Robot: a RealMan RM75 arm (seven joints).
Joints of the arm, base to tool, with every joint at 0 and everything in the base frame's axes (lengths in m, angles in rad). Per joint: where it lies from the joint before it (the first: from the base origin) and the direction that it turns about. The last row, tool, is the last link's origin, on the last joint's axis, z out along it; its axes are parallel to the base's.
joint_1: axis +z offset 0 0 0.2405
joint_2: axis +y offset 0 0 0
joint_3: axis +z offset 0 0 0.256
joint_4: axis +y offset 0 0 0
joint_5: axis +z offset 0 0 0.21
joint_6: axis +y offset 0 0 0
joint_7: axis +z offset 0 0 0.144
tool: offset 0 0 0
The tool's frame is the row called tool.
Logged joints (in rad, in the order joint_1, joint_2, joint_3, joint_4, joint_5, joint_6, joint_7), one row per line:
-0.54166, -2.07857, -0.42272, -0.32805, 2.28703, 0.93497, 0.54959
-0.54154, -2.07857, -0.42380, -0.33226, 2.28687, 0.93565, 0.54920
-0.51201, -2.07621, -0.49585, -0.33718, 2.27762, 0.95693, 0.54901
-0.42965, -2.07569, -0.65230, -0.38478, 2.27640, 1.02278, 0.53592
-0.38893, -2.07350, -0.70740, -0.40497, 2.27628, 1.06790, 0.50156
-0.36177, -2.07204, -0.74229, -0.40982, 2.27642, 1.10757, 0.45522
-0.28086, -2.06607, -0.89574, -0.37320, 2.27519, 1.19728, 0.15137
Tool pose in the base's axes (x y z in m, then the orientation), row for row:
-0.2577, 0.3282, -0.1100, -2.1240, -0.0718, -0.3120
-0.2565, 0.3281, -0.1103, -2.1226, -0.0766, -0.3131
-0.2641, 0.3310, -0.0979, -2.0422, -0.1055, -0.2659
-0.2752, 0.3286, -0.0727, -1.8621, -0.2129, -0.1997
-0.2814, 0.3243, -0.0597, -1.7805, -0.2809, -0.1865
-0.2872, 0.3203, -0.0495, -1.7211, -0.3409, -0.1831
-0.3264, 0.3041, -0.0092, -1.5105, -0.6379, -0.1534
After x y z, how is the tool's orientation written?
As angles about the fixed x, y, z axes (roll, pitch, yaw), in radians.
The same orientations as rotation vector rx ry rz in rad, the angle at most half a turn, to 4 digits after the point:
-2.1138, 0.2892, -0.2605
-2.1129, 0.2873, -0.2664
-2.0400, 0.2059, -0.2737
-1.8684, 0.0383, -0.3363
-1.7879, -0.0370, -0.3840
-1.7285, -0.0959, -0.4282
-1.5004, -0.4002, -0.6017

